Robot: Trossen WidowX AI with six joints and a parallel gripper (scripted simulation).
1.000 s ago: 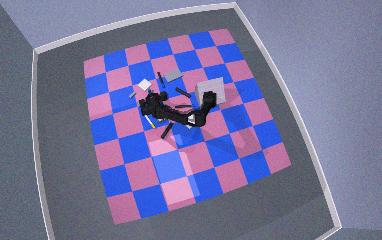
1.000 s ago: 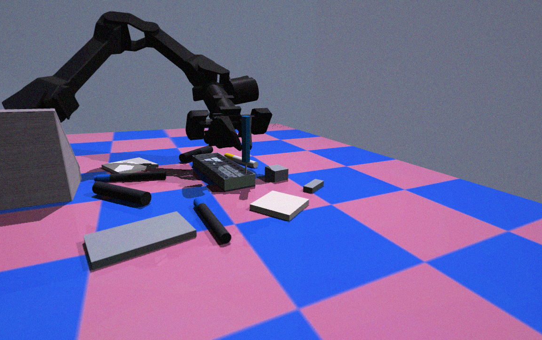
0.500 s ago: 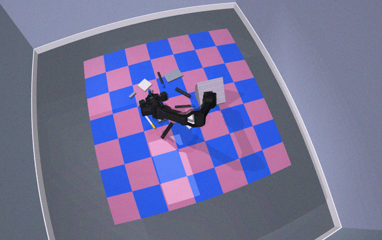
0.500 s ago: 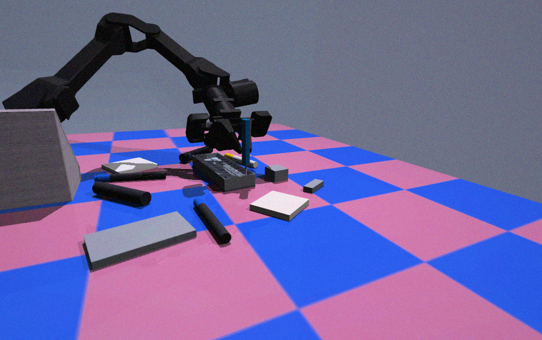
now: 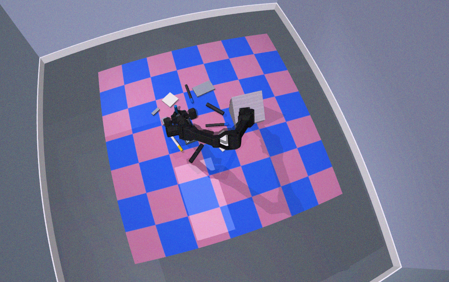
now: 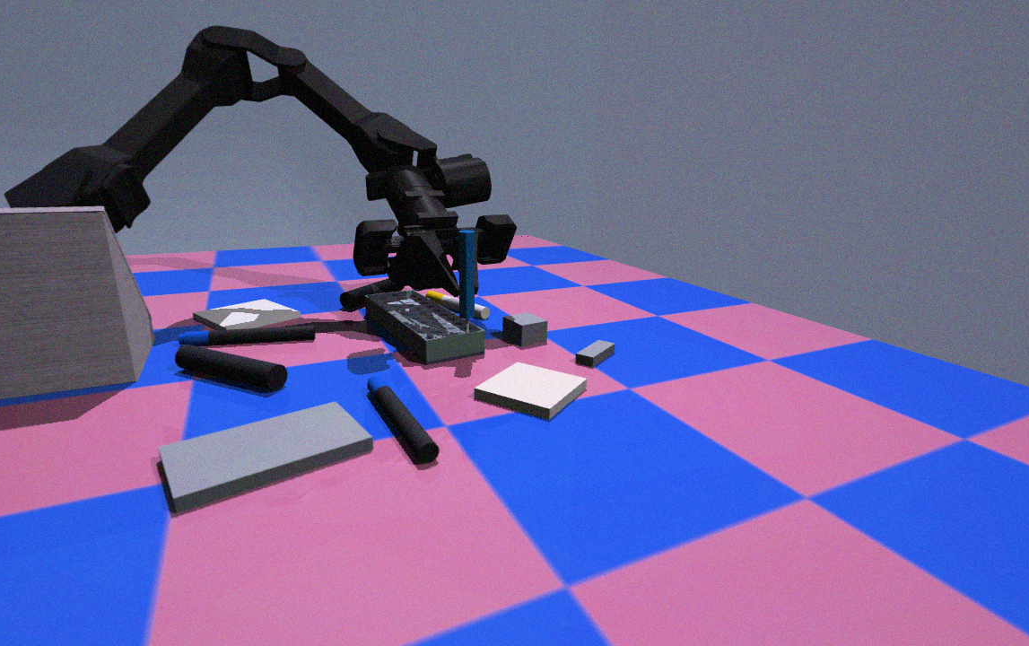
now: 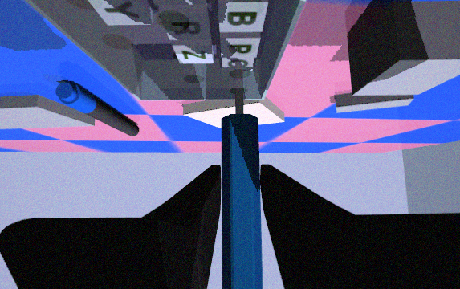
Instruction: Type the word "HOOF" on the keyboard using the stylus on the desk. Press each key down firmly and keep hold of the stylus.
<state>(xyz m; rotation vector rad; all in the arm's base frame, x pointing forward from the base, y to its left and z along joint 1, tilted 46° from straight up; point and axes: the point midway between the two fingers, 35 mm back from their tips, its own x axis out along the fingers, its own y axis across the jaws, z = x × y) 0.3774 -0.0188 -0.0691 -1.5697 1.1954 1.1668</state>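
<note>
Right now the white-and-yellow marker is 180 mm to the left of my gripper tip, 60 mm below it and 30 mm ahead of it. From my gripper tip the other things lie so: white pad: 120 mm to the right, 60 mm below, 30 mm ahead; then stylus tip: 50 mm below; then blue stylus: 10 mm below.
</note>
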